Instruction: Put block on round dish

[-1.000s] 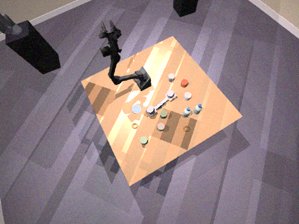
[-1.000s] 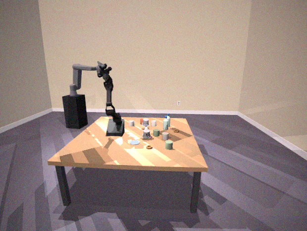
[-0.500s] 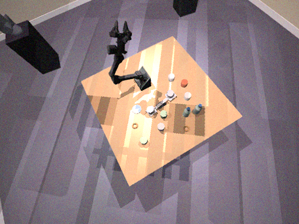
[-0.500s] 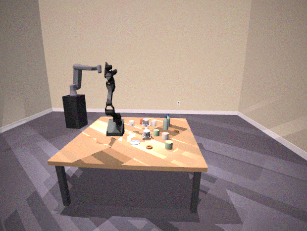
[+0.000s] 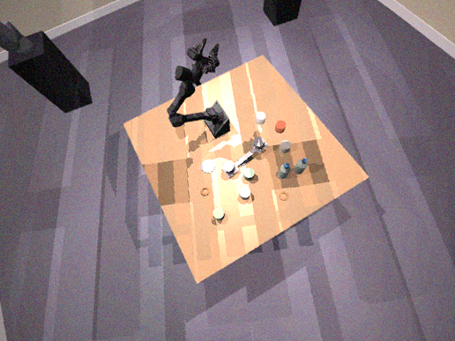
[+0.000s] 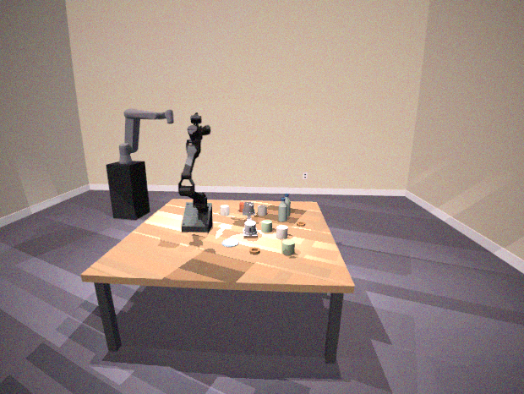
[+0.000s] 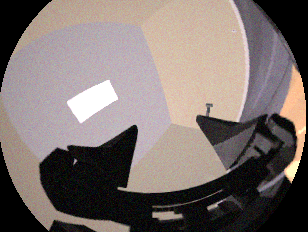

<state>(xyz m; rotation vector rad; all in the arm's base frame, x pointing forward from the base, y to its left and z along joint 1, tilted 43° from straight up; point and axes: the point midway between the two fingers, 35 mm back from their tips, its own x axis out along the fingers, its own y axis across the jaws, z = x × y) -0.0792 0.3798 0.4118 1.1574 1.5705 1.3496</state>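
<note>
The block is 36 cm ahead of my gripper tip, 10 cm to the right of it and 68 cm below it. Also, from my gripper tip: small balance: 33 cm ahead, 3 cm to the left, 68 cm below; round pale dish: 27 cm ahead, 23 cm to the right, 71 cm below; orange cup: 22 cm ahead, 35 cm to the left, 68 cm below.
</note>
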